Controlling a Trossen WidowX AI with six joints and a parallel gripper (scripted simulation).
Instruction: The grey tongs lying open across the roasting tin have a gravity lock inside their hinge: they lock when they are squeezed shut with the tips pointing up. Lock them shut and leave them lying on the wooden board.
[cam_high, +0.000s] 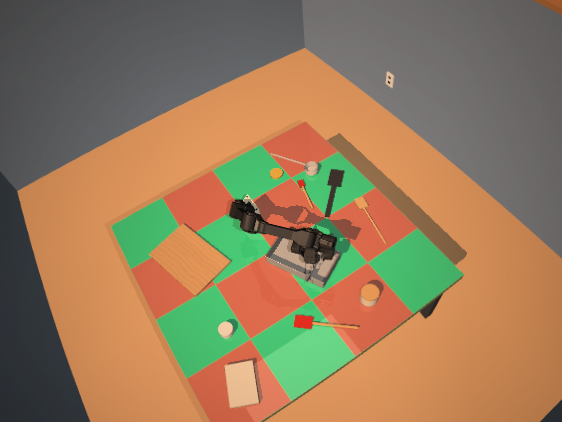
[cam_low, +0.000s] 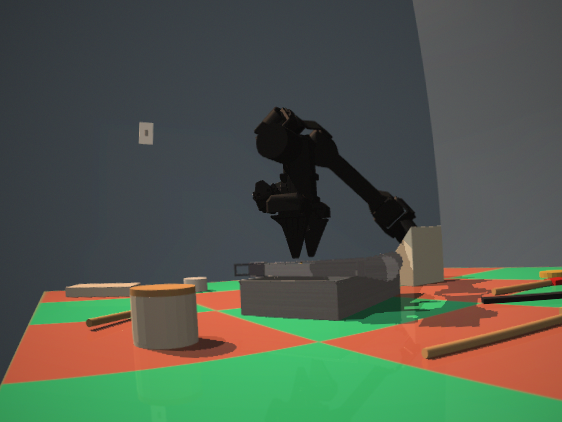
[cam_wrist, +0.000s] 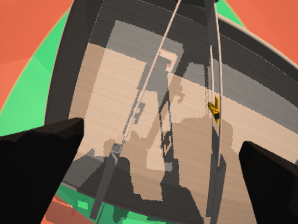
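My gripper tip is now 30 mm to the left of the yellow mark, 20 mm above it and 10 mm past it. The rest, counted from my gripper tip: roasting tin (60 mm below, 60 mm behind, 20 mm to the right); red spatula (250 mm ahead, 140 mm to the right, 80 mm below); orange-lidded canister (270 mm ahead, 110 mm to the left, 60 mm below).
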